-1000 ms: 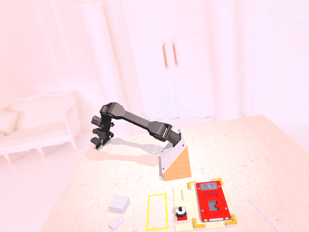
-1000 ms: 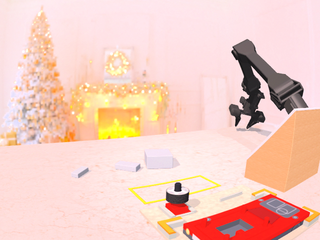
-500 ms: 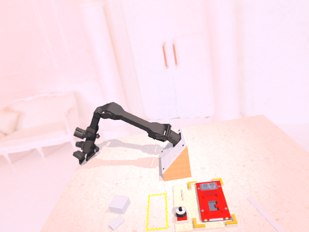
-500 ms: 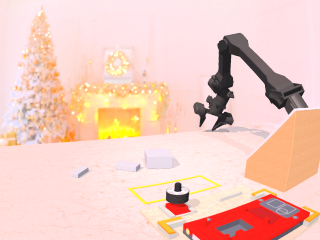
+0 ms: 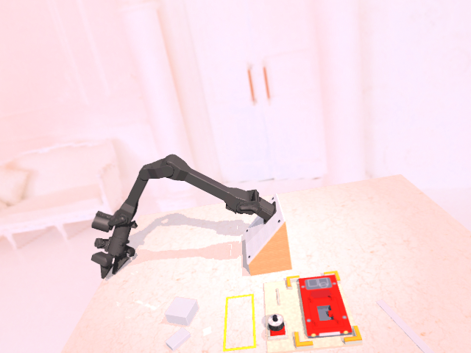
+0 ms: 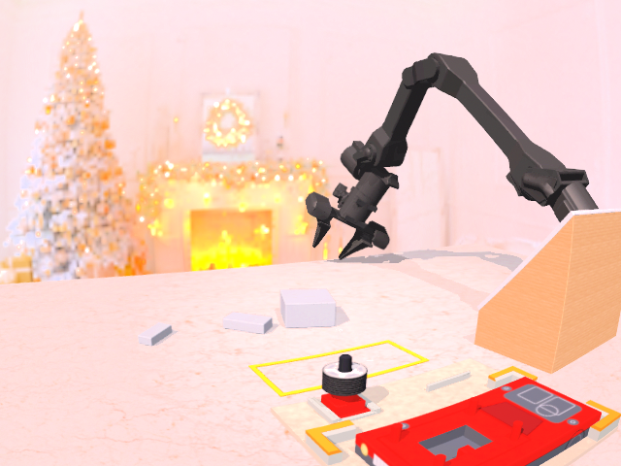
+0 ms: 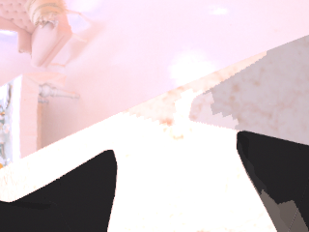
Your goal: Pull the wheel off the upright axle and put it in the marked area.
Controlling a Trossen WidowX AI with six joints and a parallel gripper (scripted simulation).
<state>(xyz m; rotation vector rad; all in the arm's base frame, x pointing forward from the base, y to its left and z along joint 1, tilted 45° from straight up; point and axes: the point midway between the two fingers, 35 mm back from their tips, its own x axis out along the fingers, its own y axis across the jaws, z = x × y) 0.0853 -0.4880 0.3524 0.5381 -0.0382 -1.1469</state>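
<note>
My gripper tip is now 60 cm to the right of the wheel, 27 cm short of it and 2 cm below it. The rest, counted from my gripper tip: thin white strip 91 cm to the left, 29 cm ahead, 2 cm below; upright axle 60 cm to the left, 27 cm ahead, 1 cm above.
</note>
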